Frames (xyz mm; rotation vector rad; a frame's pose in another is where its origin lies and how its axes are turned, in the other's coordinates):
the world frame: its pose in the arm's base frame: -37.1 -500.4 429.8 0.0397 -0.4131 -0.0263
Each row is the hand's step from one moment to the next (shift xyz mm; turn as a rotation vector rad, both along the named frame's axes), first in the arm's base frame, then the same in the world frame.
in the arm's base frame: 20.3 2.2 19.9 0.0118 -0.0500 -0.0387
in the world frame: 26.5 3.4 10.0 -0.0030 -0.0514 -0.0385
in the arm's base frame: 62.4 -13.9 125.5 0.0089 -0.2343 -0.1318
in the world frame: 107.9 -7.3 90.2 -0.0368 -0.2397 -0.1164
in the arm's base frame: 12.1 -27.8 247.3 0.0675 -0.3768 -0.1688
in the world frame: 111.1 -16.7 222.4 0.0068 -0.3826 -0.1691
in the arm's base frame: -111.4 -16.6 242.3 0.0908 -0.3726 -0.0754
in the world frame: -4.3 -7.9 267.0 0.0654 -0.3739 -0.0931
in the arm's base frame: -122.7 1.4 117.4 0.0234 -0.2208 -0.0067
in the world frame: -65.3 4.4 156.7 0.0262 -0.2204 -0.0082
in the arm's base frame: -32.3 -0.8 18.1 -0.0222 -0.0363 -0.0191
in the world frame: -22.3 -0.6 29.6 -0.0268 -0.0375 -0.0074
